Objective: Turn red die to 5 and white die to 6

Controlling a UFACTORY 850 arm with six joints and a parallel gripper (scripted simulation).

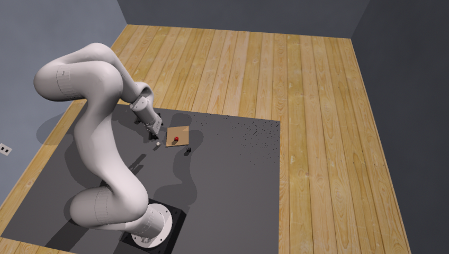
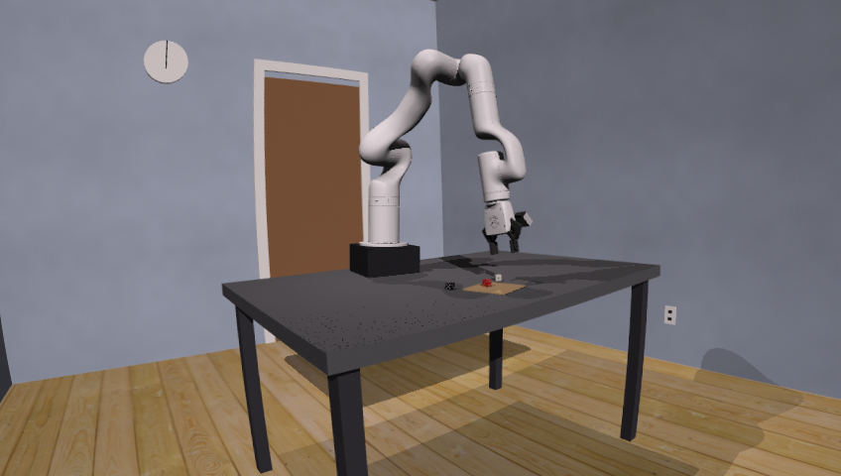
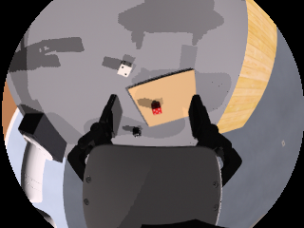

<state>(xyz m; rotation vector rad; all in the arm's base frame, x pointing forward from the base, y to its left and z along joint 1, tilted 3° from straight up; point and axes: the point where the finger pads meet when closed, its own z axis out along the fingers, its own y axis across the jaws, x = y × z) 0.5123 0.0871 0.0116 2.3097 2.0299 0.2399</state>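
My hand is 4 cm past the white die, 2 cm to the right of it and 9 cm above it. Round my hand: red die (9 cm to the right, 9 cm below); tan mat (3 cm ahead, 9 cm to the right, 10 cm below); black die (7 cm behind, 18 cm to the right, 9 cm below).
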